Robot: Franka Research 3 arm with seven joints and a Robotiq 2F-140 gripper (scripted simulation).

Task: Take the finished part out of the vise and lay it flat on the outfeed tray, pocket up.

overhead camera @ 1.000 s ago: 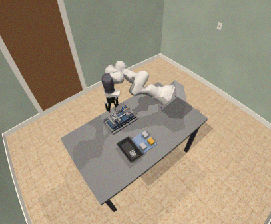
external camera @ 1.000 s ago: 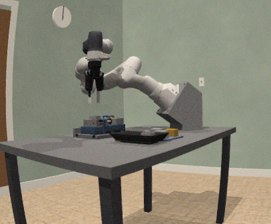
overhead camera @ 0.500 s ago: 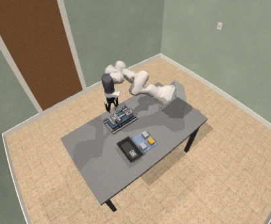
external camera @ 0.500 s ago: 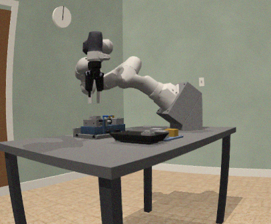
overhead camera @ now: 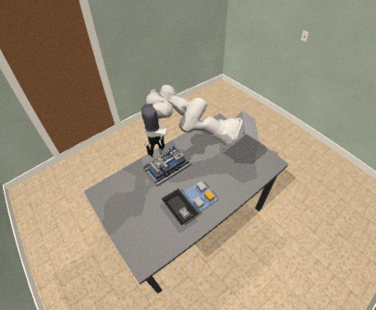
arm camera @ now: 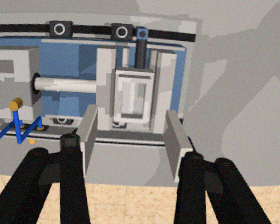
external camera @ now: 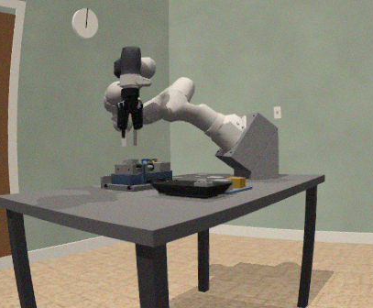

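The screw rod lies 120 mm below my hand, 80 mm behind it and 30 mm to the left of it. The rest, counted from my hand: brass block (420 mm to the left, 170 mm below, 10 mm behind); white block (380 mm to the left, 170 mm below, 70 mm ahead); blue vise (160 mm below, 60 mm behind, 20 mm to the left).
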